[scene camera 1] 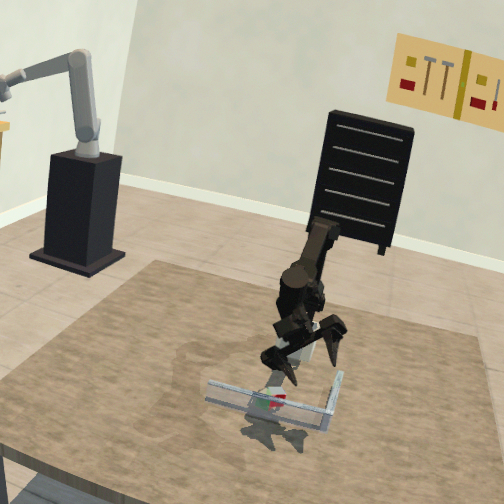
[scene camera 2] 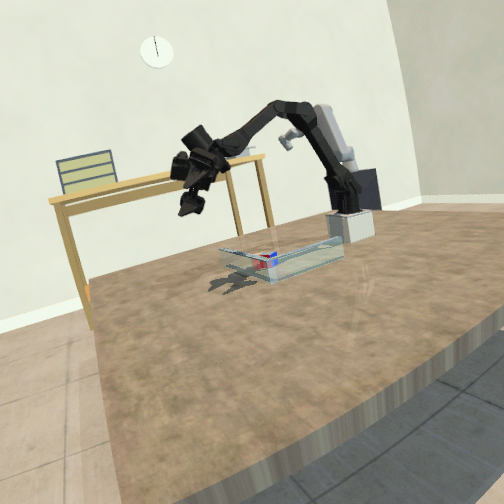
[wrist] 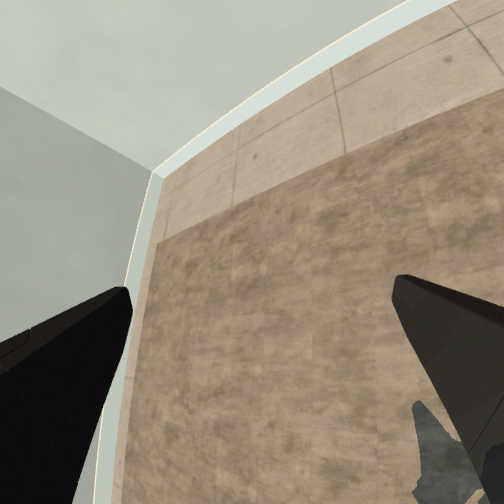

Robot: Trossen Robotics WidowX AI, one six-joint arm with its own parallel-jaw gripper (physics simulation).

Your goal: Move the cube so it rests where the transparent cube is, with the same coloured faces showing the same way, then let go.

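A small cube (scene camera 1: 268, 402) with red and green faces rests on the table against the pale L-shaped frame (scene camera 1: 285, 406). In scene camera 2 the cube (scene camera 2: 267, 258) shows red and blue faces. I cannot make out a separate transparent cube. My gripper (scene camera 1: 312, 358) is open and empty, raised above the table over and a little behind the cube. It also shows in scene camera 2 (scene camera 2: 192, 190), tilted. In the wrist view the two dark fingers (wrist: 260, 380) frame bare table top; the cube is out of that view.
A second arm on a black pedestal (scene camera 1: 78, 210) stands back left. A black drawer cabinet (scene camera 1: 365, 180) stands behind the table. A wooden side table (scene camera 2: 160, 190) stands beyond the table edge in scene camera 2.
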